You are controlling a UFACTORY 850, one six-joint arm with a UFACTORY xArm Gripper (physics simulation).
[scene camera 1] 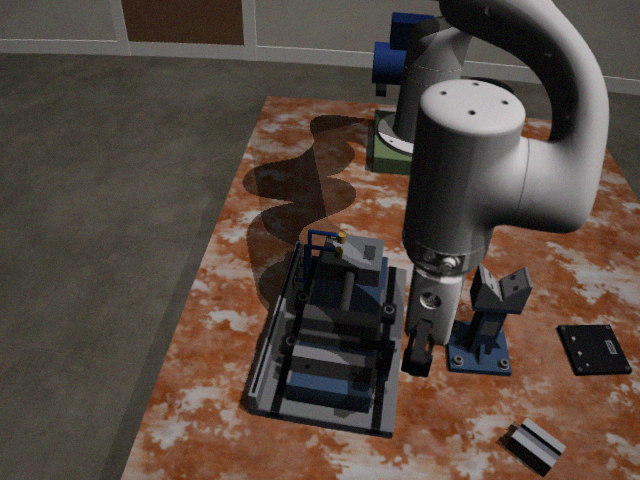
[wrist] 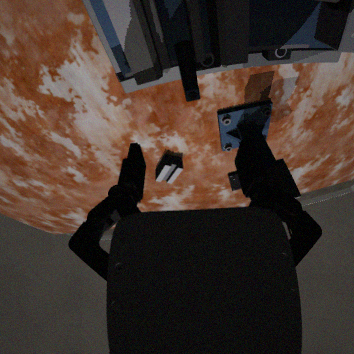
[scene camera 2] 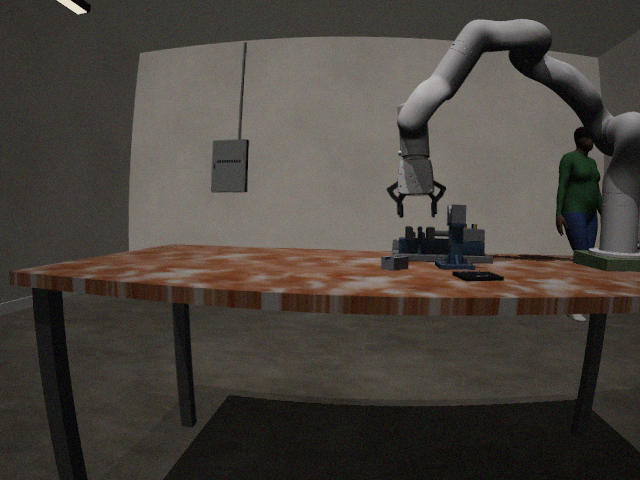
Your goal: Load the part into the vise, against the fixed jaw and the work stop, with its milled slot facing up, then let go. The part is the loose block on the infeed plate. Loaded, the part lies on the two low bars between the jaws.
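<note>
The part (scene camera 1: 535, 448) (scene camera 2: 394, 263) (wrist: 169, 171) is a small grey block with a dark slot along its light upper face. It sits apart from the vise; I cannot make out an infeed plate under it. The vise (scene camera 1: 330, 390) (scene camera 2: 436, 245) has blue bodies and grey jaws on a grey base, and also shows at the top of the wrist view (wrist: 232, 32). The dark work stop (scene camera 1: 376, 345) (wrist: 187, 72) reaches out at the vise's side. My gripper (scene camera 1: 418, 361) (scene camera 2: 416, 212) (wrist: 190, 150) is open and empty, above table height between the vise and the V-block stand.
The blue stand with a grey V-block (scene camera 1: 485, 330) (scene camera 2: 455, 240) stands close beside the gripper; its base (wrist: 231, 135) shows in the wrist view. A flat black plate (scene camera 1: 594, 349) (scene camera 2: 478, 276) (wrist: 286, 179) lies beyond it. Blue nozzles (scene camera 1: 308, 258) rise at the vise's rear.
</note>
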